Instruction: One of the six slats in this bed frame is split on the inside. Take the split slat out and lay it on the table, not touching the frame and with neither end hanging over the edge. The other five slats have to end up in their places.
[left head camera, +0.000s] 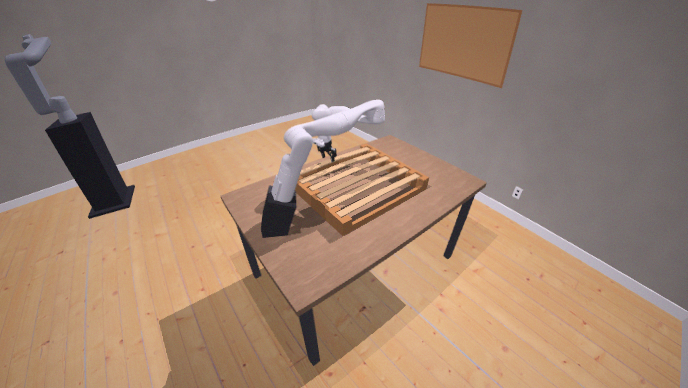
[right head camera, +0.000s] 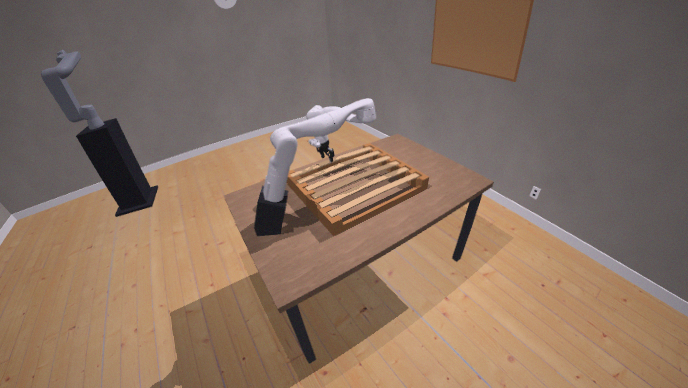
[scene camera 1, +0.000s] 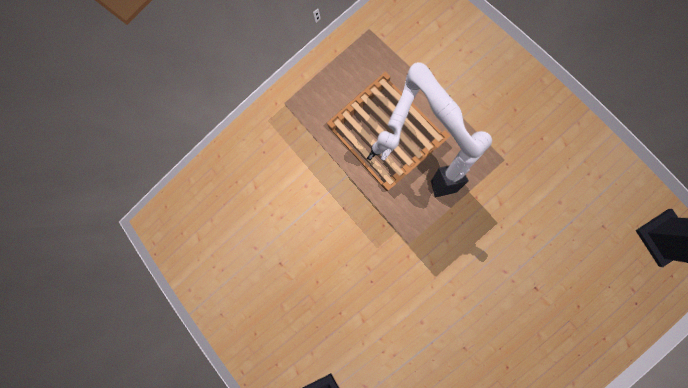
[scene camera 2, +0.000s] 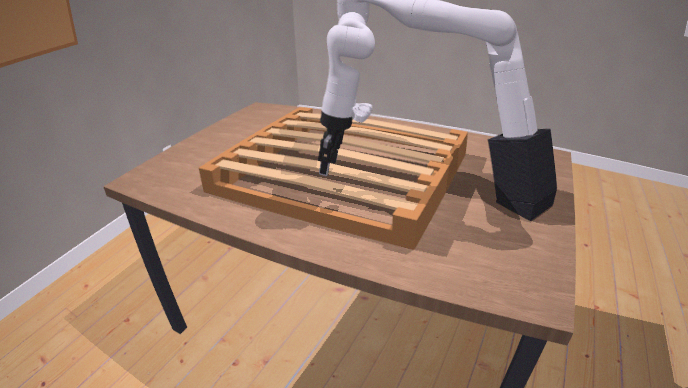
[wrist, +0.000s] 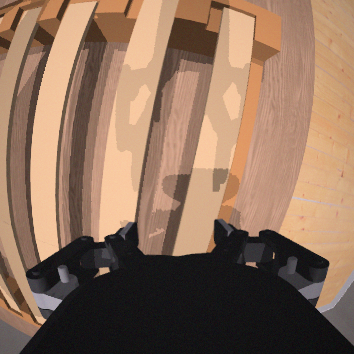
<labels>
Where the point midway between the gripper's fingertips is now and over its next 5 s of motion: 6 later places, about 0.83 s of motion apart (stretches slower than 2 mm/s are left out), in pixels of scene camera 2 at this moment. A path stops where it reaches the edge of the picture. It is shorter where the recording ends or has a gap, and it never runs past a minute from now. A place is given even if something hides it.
The gripper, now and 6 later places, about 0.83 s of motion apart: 327, 168; 321, 184; 319, 186; 321, 170; 319, 175; 324, 194; 323, 185
</labels>
